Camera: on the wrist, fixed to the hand. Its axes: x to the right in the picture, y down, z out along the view.
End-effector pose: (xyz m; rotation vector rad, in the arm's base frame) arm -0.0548 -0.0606 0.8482 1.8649 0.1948 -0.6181
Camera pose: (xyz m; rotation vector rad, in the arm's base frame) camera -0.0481 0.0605 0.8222 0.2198 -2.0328 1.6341
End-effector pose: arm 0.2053 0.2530 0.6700 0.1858 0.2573 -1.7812
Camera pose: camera 0.1410 0.2959 0.5730 0.3272 -0.0731 1.3785
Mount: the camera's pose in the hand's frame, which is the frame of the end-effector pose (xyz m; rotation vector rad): -0.0004 -0.0646 -0.1059 0.0412 -0.1926 -3.1102
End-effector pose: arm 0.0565 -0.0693 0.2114 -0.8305 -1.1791 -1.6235
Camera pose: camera -0.0042 -0.1632 0.1576 -0.9889 0.8561 1.0022
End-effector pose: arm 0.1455 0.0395 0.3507 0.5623 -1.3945 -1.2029
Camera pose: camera 0.2241 -0.0189 0.2746 -1.3573 -0.4499 1.3844
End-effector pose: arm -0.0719 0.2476 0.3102 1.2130 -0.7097 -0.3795
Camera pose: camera 0.0060 0.3026 0.2308 -0.9263 -1.4064 2.1831
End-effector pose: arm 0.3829 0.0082 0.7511 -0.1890 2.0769 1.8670
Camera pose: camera 0.3869 -0.1042 0.6989 -1.5292 -0.1313 -0.3722
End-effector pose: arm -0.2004 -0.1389 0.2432 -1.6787 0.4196 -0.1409
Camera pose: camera -0.2233 -0.2311 0.3230 0.5806 2.3848 1.8549
